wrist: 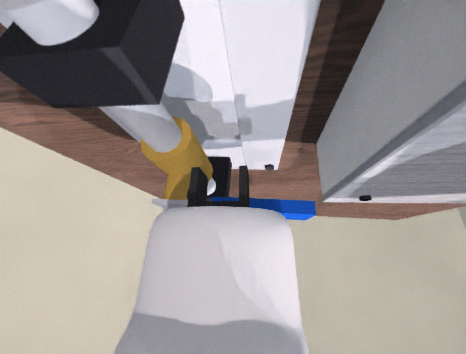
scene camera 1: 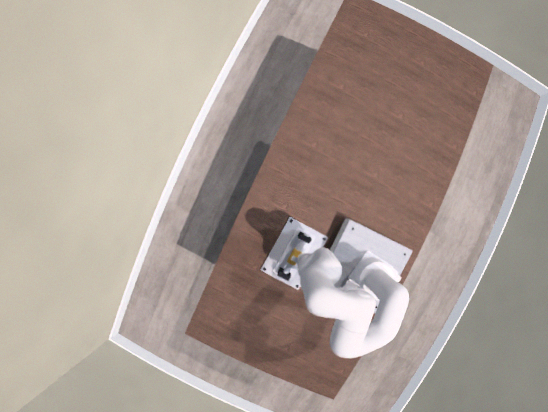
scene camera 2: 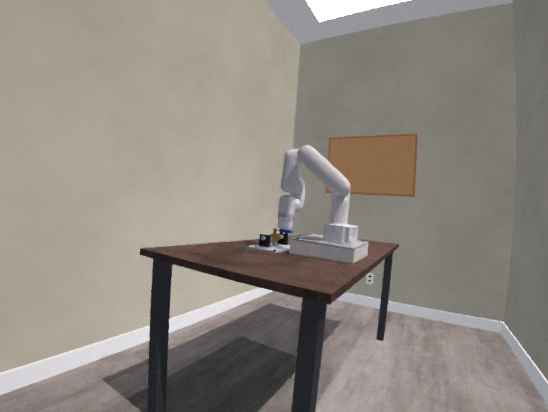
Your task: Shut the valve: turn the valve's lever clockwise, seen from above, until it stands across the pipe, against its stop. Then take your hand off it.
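Observation:
The yellow valve body sits on the grey pipe, above a white baseplate. The blue lever points towards the robot's base, roughly across the pipe; whether it touches its stop cannot be told. In scene camera 1 the arm hides the lever. My gripper is open, its two black fingers apart and pointing down at the lever beside the valve body. Blue shows between the fingers and to their right; the wrist housing hides part of the lever, and contact cannot be told.
Black pipe supports hold the pipe's ends; one looms large at the upper left of the wrist view. The robot's pale base block stands close beside the baseplate on the brown table.

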